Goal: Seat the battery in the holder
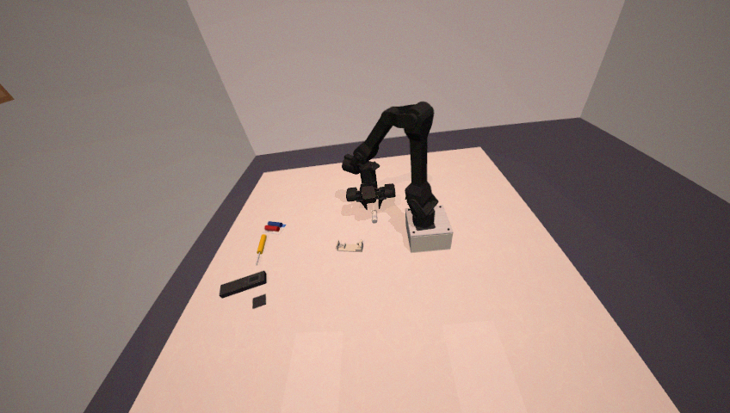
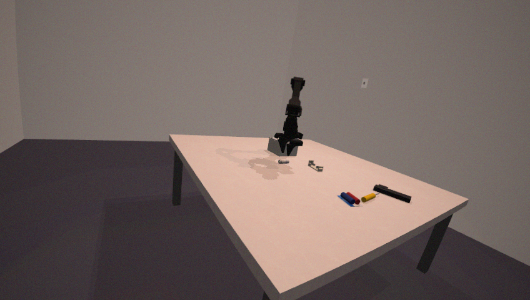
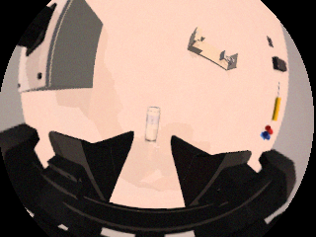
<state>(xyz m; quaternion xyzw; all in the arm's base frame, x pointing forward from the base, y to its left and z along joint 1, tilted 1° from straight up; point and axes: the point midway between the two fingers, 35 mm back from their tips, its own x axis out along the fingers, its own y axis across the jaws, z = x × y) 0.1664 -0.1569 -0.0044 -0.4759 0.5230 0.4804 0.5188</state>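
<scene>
The grey battery is 4 cm below my gripper tip. From my gripper tip the other things lie so: yellow screwdriver 47 cm ahead, 10 cm to the left, 4 cm below; then black remote 49 cm ahead, 25 cm to the left, 4 cm below; then black remote cover 42 cm ahead, 32 cm to the left, 5 cm below.
</scene>
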